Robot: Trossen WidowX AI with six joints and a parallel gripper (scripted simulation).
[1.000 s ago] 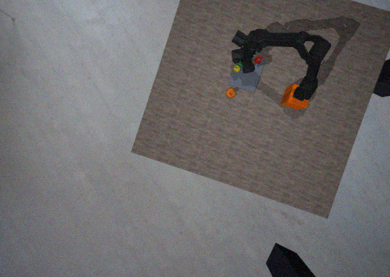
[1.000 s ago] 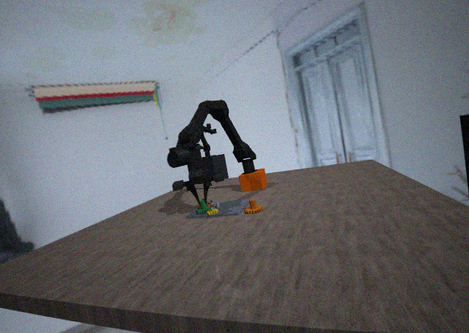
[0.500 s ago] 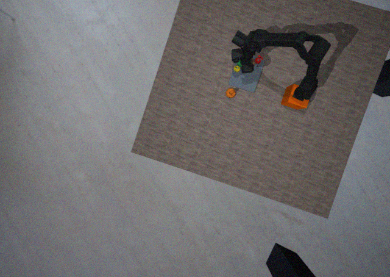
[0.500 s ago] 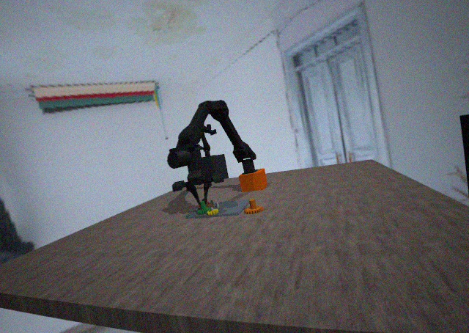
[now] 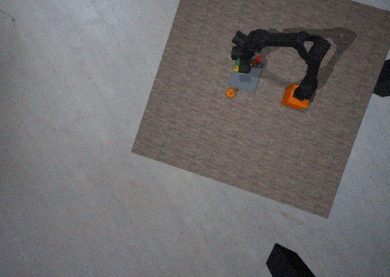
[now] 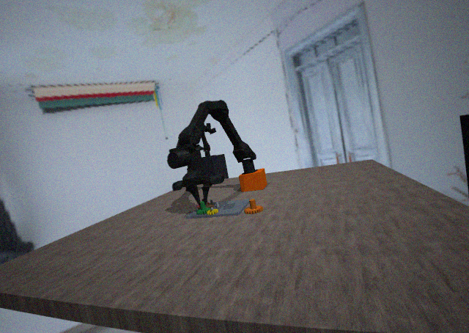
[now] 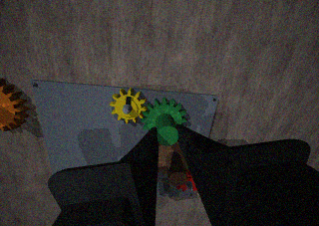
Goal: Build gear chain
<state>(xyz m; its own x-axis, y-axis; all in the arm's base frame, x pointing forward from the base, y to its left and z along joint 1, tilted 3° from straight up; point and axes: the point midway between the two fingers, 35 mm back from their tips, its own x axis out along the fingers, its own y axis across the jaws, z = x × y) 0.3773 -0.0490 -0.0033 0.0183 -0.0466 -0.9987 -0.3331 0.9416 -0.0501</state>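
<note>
My gripper tip is now 10 mm above the green gear. Also, from my gripper tip: red gear 90 mm behind, 60 mm to the right, 20 mm below; yellow gear 10 mm ahead, 40 mm to the left, 20 mm below; brown gear 50 mm behind, 20 mm to the right, 20 mm below.
</note>
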